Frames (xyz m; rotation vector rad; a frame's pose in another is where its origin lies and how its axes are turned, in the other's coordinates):
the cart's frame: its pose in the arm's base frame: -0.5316 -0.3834 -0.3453 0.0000 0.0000 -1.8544
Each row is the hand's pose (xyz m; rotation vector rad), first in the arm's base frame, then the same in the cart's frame.
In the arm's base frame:
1: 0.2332 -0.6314 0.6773 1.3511 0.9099 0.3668
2: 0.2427 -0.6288 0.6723 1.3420 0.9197 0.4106
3: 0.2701 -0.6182 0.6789 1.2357 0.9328 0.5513
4: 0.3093 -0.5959 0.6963 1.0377 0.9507 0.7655
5: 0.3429 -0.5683 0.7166 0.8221 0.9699 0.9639
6: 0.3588 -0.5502 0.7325 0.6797 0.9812 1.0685
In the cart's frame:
1: 0.0241 0.8036 1.0226 0.0990 1.9436 1.7082
2: 0.0189 0.8120 1.0176 0.0838 1.9567 1.7480
3: 0.0011 0.8354 1.0242 -0.0058 1.9161 1.9223
4: -0.0313 0.8668 1.0416 -0.1781 1.8105 2.1994
5: -0.0672 0.8913 1.0619 -0.3807 1.6702 2.4570
6: -0.0890 0.9015 1.0778 -0.5195 1.5606 2.5952

